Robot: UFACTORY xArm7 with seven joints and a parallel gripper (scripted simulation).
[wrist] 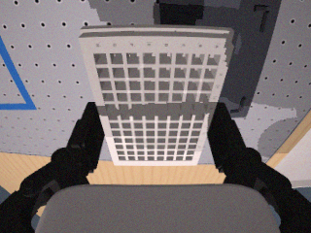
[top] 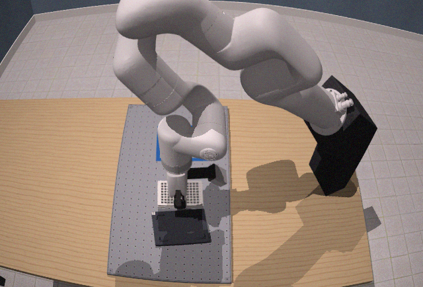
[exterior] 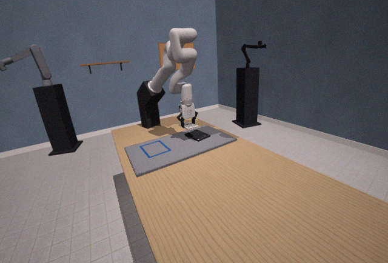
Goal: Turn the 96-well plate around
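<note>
Now: hand 2 cm past the dark plate nest N1, 7 cm to the right of it and 10 cm above it. The rest, counted from my hand: white 96-well plate (1 cm below).
</note>
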